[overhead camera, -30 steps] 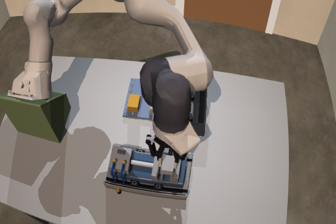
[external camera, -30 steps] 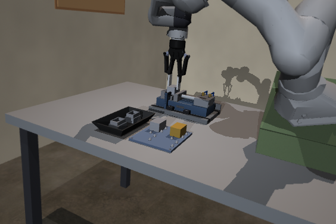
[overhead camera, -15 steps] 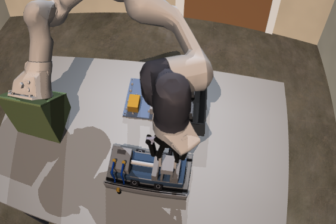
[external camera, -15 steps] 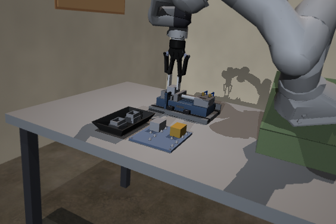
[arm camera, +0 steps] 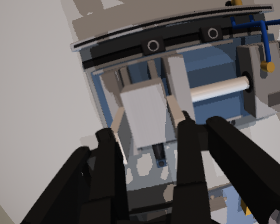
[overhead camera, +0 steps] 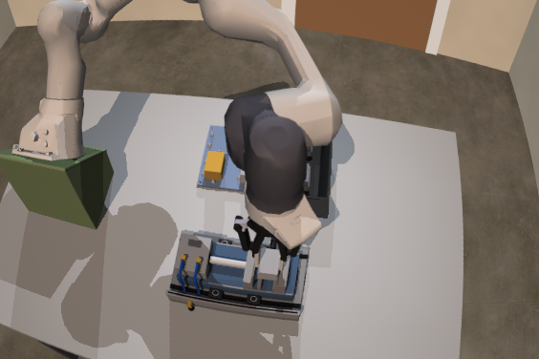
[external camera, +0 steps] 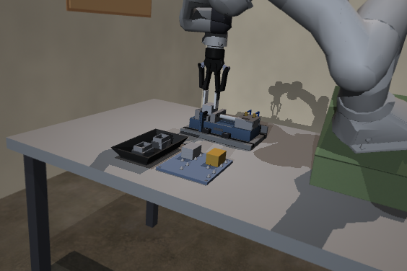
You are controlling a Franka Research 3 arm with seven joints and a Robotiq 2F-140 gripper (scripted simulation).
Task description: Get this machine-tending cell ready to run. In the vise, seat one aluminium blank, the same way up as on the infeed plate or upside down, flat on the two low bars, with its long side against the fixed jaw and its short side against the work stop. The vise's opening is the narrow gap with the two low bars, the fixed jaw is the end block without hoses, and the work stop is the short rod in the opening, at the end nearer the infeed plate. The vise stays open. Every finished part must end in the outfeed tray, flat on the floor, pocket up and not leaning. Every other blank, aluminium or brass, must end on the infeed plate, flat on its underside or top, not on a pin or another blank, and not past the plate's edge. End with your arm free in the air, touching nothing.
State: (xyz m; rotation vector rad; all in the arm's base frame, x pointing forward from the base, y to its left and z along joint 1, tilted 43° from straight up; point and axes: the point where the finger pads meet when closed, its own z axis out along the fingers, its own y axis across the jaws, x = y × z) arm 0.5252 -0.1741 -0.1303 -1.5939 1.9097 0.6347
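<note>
The blue vise lies 70 mm behind my hand, 10 mm to the left of it and 100 mm below it. Round my hand: brass blank: 130 mm behind, 300 mm to the left, 110 mm below; aluminium blank: 50 mm behind, 290 mm to the left, 110 mm below.
</note>
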